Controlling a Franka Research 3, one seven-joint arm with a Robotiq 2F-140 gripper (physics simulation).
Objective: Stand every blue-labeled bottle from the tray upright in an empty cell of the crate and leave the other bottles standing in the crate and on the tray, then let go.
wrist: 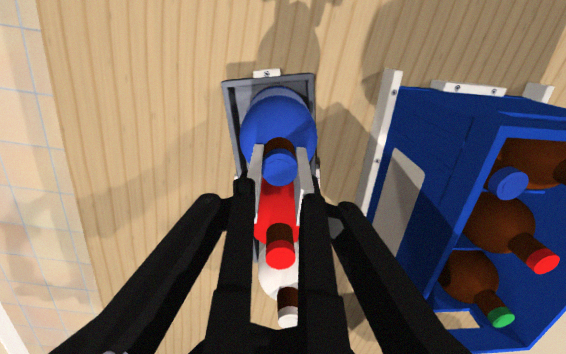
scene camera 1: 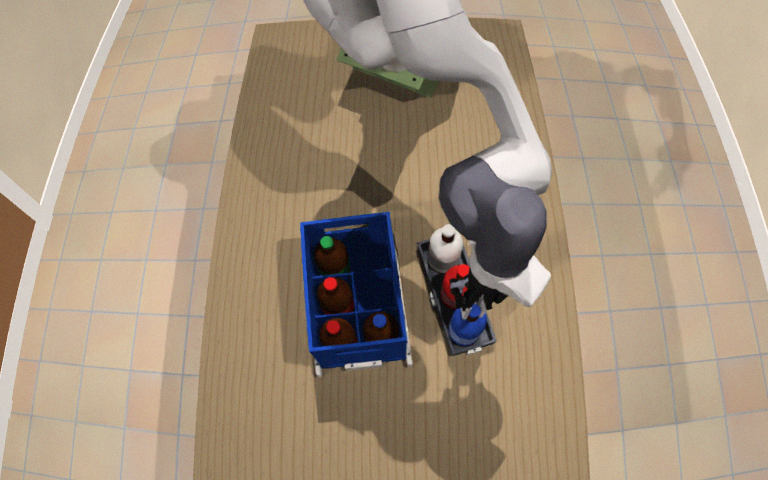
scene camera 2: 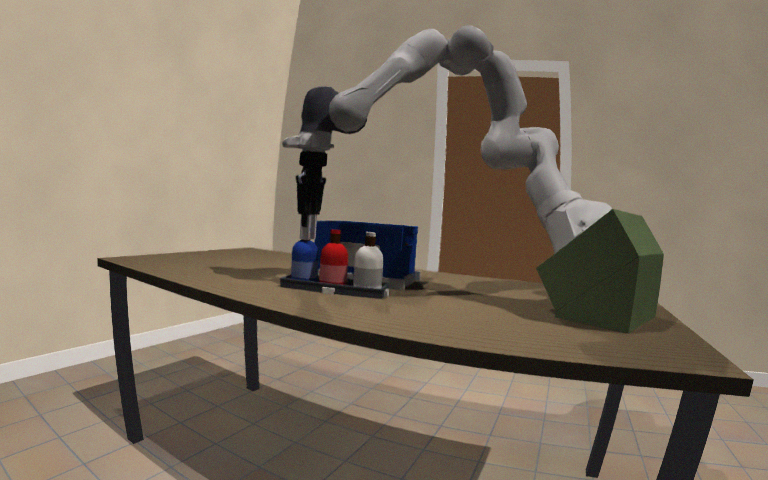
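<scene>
The blue-labeled bottle (scene camera 1: 465, 331) (scene camera 2: 304, 264) (wrist: 278, 120) stands upright in the end compartment of the dark tray (scene camera 1: 445, 333) (scene camera 2: 362, 290) (wrist: 228, 100). My gripper (scene camera 1: 471, 311) (scene camera 2: 307, 234) (wrist: 279, 160) is above it, shut on its neck just below the blue cap. A red bottle (scene camera 2: 333, 264) (wrist: 276, 207) and a white bottle (scene camera 1: 445, 249) (scene camera 2: 368, 268) (wrist: 275, 275) stand beside it in the tray. The blue crate (scene camera 1: 362, 353) (scene camera 2: 399, 251) (wrist: 440, 130) has empty cells at the right back and right middle in scene camera 1.
In the crate stand brown bottles: a green-capped one (scene camera 1: 330, 257) (wrist: 470, 277), two red-capped ones, at the middle left (scene camera 1: 334, 297) and front left (scene camera 1: 337, 335), and a blue-capped one (scene camera 1: 378, 327) at the front right. The crate wall rises beside the tray.
</scene>
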